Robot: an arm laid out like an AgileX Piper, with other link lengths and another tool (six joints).
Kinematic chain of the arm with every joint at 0, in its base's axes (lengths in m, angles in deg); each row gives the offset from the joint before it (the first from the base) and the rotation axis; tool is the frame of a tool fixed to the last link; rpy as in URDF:
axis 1: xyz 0 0 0.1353 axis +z
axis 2: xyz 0 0 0 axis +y
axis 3: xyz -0.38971 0 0.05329 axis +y
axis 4: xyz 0.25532 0 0.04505 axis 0.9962 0 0.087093
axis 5: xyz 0 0 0 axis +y
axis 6: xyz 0.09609 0 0.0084 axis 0.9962 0 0.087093
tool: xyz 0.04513 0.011 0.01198 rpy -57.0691 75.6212 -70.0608
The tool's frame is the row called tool.
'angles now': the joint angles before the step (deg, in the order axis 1, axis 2, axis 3, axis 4, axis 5, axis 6). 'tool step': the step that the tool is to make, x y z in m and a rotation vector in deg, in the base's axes. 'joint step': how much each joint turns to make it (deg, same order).
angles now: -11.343 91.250 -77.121 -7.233 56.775 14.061
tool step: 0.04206 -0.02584 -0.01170 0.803 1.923 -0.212
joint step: -2.734 7.647 -8.166 1.734 2.274 -3.325
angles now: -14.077 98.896 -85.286 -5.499 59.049 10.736
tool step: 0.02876 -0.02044 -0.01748 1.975 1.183 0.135
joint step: -2.335 5.730 -5.159 2.819 0.896 -3.201
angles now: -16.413 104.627 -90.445 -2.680 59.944 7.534
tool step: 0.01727 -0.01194 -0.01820 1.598 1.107 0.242
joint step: -1.274 3.842 -2.526 1.910 0.160 -1.968
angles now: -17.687 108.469 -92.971 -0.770 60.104 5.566
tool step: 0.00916 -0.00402 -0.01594 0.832 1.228 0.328
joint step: -0.299 2.314 -0.680 0.686 -0.216 -0.802
